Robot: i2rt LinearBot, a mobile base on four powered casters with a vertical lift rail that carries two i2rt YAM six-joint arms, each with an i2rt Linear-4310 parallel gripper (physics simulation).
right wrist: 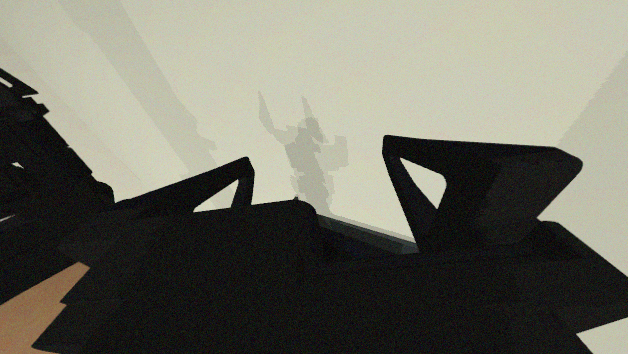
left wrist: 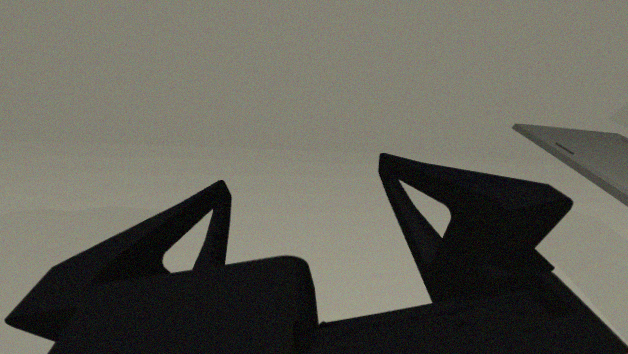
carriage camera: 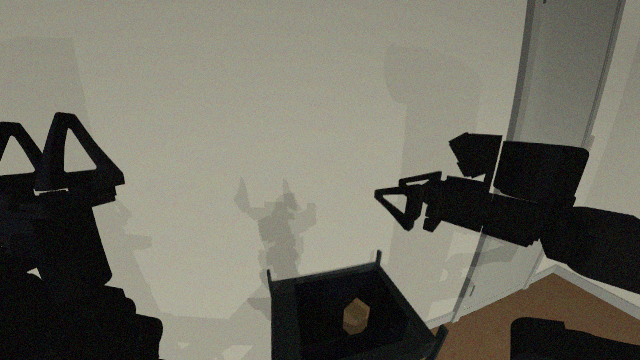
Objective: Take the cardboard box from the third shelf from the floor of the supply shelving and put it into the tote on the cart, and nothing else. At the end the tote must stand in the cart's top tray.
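Frame: origin at the left arm's base, x left, y back, z up, level; millimetres.
Where they show: left gripper, fingertip midpoint: (left wrist: 303, 175) (carriage camera: 36, 117); right gripper, fingertip midpoint: (right wrist: 315, 154) (carriage camera: 387, 187).
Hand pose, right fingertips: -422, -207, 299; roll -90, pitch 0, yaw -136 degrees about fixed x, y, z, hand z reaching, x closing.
Observation:
Things, the pixels of their centre, and the offset from my right fingertips, as dx, dy, dz. Level surfaces: height alone.
- cardboard box at the middle of its body: (carriage camera: 355, 318) +25, -49, -441
- dark tote at the middle of its body: (carriage camera: 345, 312) +56, -68, -439
- Brown floor at its surface level: dz -1152
The cardboard box (carriage camera: 356, 316) lies inside the dark tote (carriage camera: 320, 300), towards the right of its inside. The tote stands in the top tray of the dark cart (carriage camera: 283, 320), at the bottom middle of the carriage view; the lower part of the cart is cut off. My right gripper (carriage camera: 388, 187) (right wrist: 315, 154) is open and empty, above and to the right of the tote in the carriage view. My left gripper (carriage camera: 37, 119) (left wrist: 303, 175) is open and empty at the far left, well away from the cart. The supply shelving does not show in these views.
A pale wall (carriage camera: 225, 100) (left wrist: 250, 75) (right wrist: 425, 60) stands behind the cart, with shadows of the arms on it. A grey door (carriage camera: 565, 75) (left wrist: 590, 155) is at the right. Brown floor (carriage camera: 550, 310) (right wrist: 40, 300) shows beside the cart. A cart corner post (carriage camera: 378, 258) sticks up below the right gripper.

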